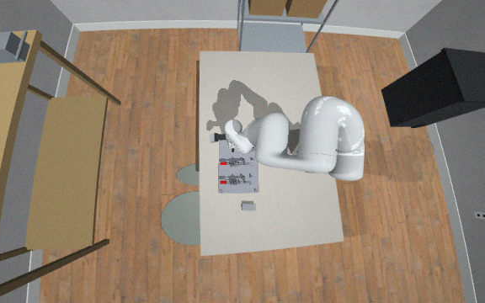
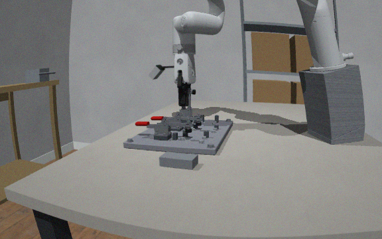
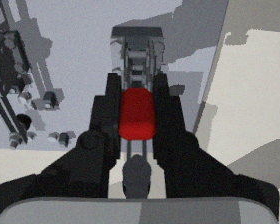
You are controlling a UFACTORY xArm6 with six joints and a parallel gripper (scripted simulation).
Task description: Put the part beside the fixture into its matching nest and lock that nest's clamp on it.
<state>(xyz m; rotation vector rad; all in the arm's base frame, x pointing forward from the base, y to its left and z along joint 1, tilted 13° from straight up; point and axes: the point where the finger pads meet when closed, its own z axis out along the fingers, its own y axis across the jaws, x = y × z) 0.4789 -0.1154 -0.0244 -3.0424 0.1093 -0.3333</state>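
My hand is 37 cm to the right of the grey block part, 8 cm above it and 7 cm past it. Round my hand: grey fixture plate (11 cm to the left, 8 cm below, 3 cm behind).
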